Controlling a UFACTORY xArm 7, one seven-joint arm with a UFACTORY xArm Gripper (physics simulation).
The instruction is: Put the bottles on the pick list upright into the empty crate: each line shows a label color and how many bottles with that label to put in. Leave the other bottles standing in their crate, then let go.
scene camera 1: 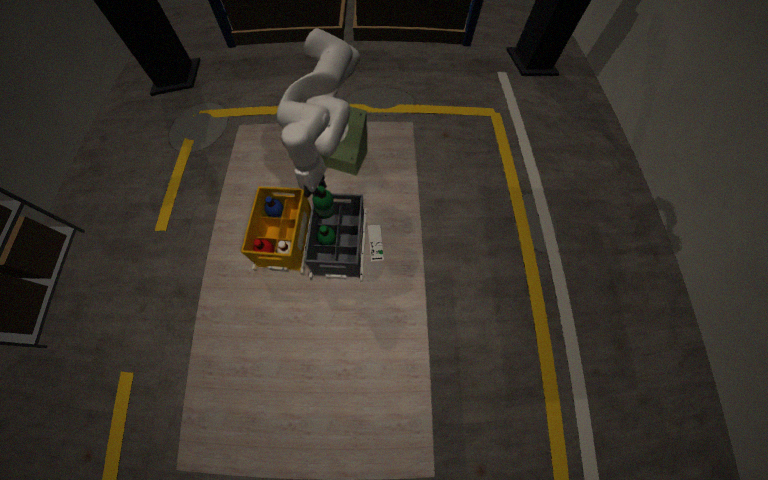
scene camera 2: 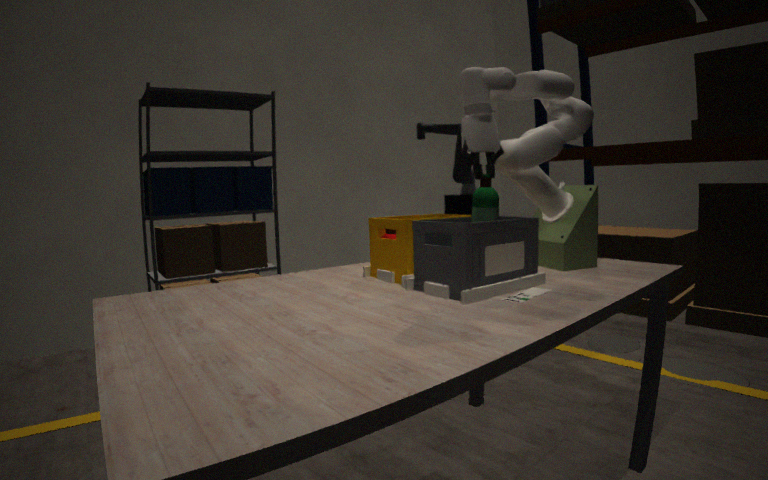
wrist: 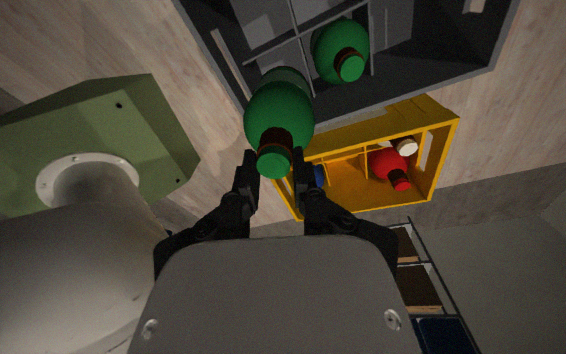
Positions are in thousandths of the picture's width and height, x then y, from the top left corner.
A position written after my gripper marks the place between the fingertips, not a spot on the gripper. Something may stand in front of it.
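Note:
The wrist view contains a green bottle (wrist: 602, 140), a red bottle (wrist: 683, 462) and my gripper (wrist: 487, 456). Scene camera 2 gives a green bottle (scene camera 2: 632, 422).

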